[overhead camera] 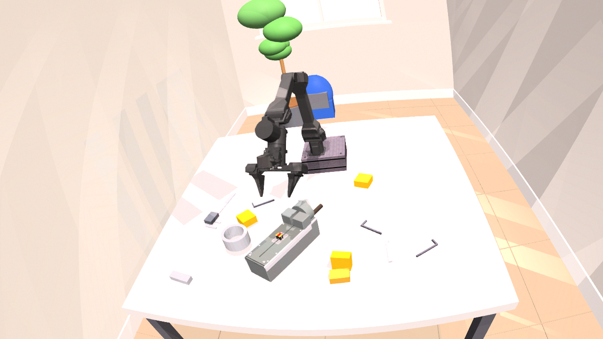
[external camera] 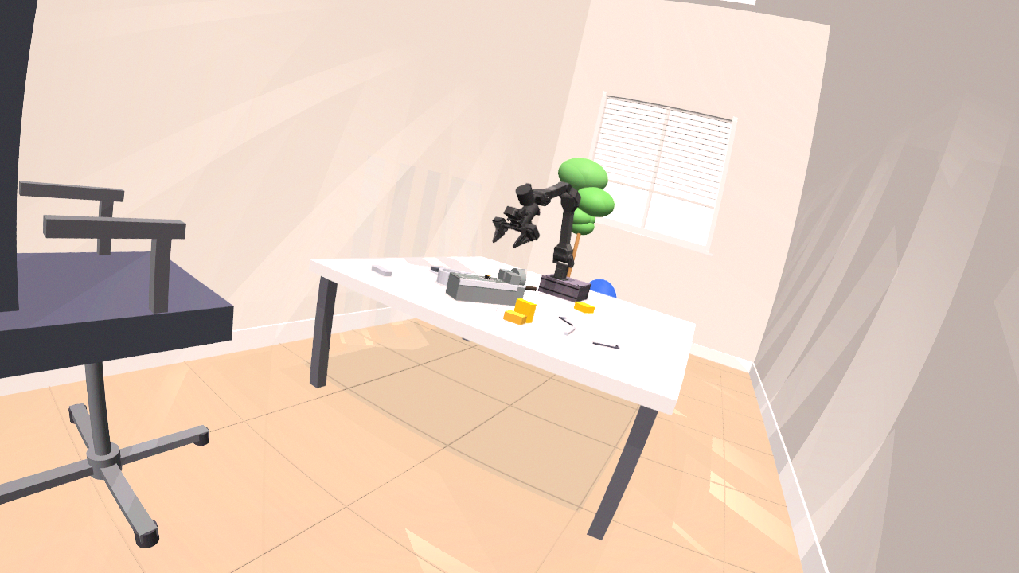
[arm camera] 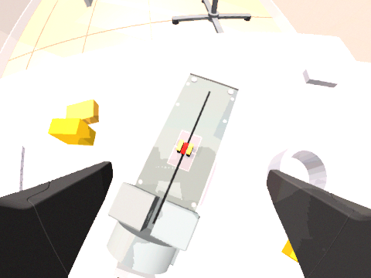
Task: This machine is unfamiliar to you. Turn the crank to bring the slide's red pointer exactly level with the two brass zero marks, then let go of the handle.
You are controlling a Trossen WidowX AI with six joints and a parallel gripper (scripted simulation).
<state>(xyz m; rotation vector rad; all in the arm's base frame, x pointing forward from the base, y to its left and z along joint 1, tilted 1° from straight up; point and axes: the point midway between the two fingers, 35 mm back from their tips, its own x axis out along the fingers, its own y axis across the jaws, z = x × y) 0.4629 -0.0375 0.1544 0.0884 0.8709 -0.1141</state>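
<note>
My gripper tip is 11 cm past the brown crank handle, 9 cm to the right of it and 14 cm above it. Round my gripper tip: red pointer (5 cm ahead, 12 cm below).
</note>
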